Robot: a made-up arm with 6 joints.
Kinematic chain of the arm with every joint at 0, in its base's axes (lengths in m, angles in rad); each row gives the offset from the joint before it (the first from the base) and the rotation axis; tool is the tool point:
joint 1: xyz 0 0 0.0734 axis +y
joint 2: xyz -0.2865 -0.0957 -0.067 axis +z
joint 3: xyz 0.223 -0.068 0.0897 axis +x
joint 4: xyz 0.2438 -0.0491 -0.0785 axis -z
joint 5: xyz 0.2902 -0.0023 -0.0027 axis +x
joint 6: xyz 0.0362 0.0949 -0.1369 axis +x
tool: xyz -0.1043 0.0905 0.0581
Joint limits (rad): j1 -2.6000..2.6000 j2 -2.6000..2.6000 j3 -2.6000..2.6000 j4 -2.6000..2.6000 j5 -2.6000..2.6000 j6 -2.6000..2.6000
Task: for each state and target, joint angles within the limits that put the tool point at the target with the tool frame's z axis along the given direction. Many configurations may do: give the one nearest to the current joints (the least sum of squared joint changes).
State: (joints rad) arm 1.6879 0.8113 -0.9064 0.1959 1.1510 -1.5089
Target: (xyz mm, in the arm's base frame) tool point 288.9 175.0 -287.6 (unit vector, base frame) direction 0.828 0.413 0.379
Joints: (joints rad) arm 1.1403 0.5275 -0.1935 0.8749 1.8073 -2.0829
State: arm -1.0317 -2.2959 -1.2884 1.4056 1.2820 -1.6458
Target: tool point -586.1 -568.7 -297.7 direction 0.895 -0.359 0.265
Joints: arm -0.9104 -2.5585 -2.0712 1.8681 1.7308 -1.2581
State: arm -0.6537 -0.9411 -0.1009 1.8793 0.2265 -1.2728
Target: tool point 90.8 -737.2 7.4 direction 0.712 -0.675 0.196
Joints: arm -0.5316 -0.3705 -0.5081 1.8194 0.1341 -2.0604
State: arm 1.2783 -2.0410 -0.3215 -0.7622 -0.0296 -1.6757
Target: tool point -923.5 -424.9 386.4 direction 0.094 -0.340 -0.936
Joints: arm 0.6114 -2.3203 -0.5579 -0.1757 -0.7258 -1.0912
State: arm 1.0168 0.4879 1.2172 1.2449 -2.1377 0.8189
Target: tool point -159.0 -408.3 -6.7 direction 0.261 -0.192 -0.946
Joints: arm 1.1920 -0.1383 0.3864 1.6633 -2.5845 0.9352
